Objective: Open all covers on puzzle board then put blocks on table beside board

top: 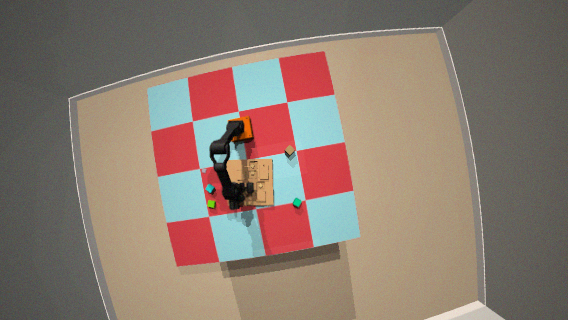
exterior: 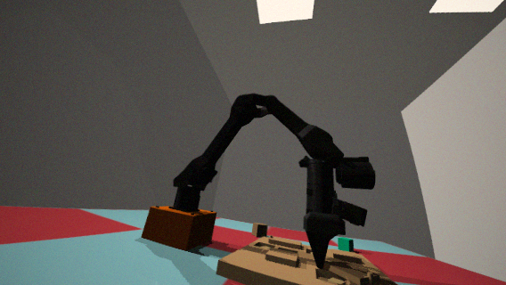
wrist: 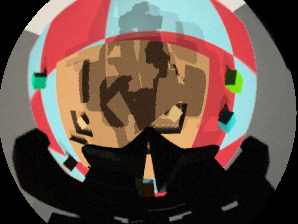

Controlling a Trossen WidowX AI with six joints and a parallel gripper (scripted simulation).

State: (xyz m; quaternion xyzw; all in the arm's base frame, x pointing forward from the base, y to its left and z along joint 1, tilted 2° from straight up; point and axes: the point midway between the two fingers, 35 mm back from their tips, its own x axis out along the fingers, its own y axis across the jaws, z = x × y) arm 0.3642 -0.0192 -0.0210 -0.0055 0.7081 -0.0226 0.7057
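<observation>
Now: the tan puzzle board 1 cm behind my gripper tip and 7 cm to the left of it. Round my gripper tip: brown block: 21 cm behind, 32 cm to the left; then cyan block: 1 cm ahead, 21 cm to the right, 1 cm below; then bright green block: 11 cm ahead, 21 cm to the right, 1 cm below.
</observation>
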